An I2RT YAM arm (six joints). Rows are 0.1 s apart.
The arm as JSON. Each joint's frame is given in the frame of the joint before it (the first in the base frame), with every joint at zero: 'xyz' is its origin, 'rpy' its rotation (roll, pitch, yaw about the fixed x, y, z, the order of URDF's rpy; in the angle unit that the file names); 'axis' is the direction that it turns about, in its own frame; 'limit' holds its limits. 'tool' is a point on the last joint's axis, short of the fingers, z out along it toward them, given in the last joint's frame.
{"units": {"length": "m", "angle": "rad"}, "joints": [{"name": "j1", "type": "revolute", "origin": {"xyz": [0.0, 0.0, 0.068], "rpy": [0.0, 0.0, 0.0]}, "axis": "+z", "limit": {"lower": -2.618, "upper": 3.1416}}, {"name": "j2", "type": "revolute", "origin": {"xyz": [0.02, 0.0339, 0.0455], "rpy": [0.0, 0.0, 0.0]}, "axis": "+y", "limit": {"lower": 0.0, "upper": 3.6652}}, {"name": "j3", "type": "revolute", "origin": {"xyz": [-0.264, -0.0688, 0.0], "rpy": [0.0, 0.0, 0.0]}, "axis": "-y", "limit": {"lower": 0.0, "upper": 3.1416}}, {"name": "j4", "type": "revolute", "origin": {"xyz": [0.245, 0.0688, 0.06], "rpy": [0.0, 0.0, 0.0]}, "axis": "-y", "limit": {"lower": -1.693, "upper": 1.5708}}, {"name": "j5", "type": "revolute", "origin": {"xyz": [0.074, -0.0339, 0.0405], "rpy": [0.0, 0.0, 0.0]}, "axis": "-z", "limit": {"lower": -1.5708, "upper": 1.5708}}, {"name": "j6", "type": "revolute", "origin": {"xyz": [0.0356, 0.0, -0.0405], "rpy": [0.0, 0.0, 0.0]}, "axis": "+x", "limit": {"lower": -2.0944, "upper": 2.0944}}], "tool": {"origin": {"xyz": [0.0, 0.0, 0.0], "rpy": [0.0, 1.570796, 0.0]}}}
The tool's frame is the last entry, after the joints.
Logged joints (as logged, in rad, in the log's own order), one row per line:
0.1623 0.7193 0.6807 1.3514 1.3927 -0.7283
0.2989 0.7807 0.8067 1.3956 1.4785 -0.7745
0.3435 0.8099 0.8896 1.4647 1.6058 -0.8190
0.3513 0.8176 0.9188 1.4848 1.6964 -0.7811
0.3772 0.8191 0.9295 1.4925 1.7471 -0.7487
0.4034 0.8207 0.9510 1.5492 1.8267 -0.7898
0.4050 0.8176 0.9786 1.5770 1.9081 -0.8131
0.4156 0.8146 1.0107 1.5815 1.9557 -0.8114
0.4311 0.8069 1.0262 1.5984 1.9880 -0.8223
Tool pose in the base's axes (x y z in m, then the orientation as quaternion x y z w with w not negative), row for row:
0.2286 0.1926 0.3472 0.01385 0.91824 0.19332 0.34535
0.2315 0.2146 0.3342 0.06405 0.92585 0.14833 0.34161
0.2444 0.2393 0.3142 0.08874 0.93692 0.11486 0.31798
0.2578 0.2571 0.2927 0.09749 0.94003 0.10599 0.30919
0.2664 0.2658 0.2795 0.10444 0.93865 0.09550 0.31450
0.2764 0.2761 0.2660 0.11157 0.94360 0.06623 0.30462
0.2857 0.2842 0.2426 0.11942 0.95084 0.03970 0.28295
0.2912 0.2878 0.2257 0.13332 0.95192 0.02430 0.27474
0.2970 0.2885 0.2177 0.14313 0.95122 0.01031 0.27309
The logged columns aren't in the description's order. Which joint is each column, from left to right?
Columns, left to right: j5, j1, j6, j3, j2, j4.
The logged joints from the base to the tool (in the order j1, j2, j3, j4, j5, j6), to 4 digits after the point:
0.7193 1.3927 1.3514 -0.7283 0.1623 0.6807
0.7807 1.4785 1.3956 -0.7745 0.2989 0.8067
0.8099 1.6058 1.4647 -0.8190 0.3435 0.8896
0.8176 1.6964 1.4848 -0.7811 0.3513 0.9188
0.8191 1.7471 1.4925 -0.7487 0.3772 0.9295
0.8207 1.8267 1.5492 -0.7898 0.4034 0.9510
0.8176 1.9081 1.5770 -0.8131 0.4050 0.9786
0.8146 1.9557 1.5815 -0.8114 0.4156 1.0107
0.8069 1.9880 1.5984 -0.8223 0.4311 1.0262

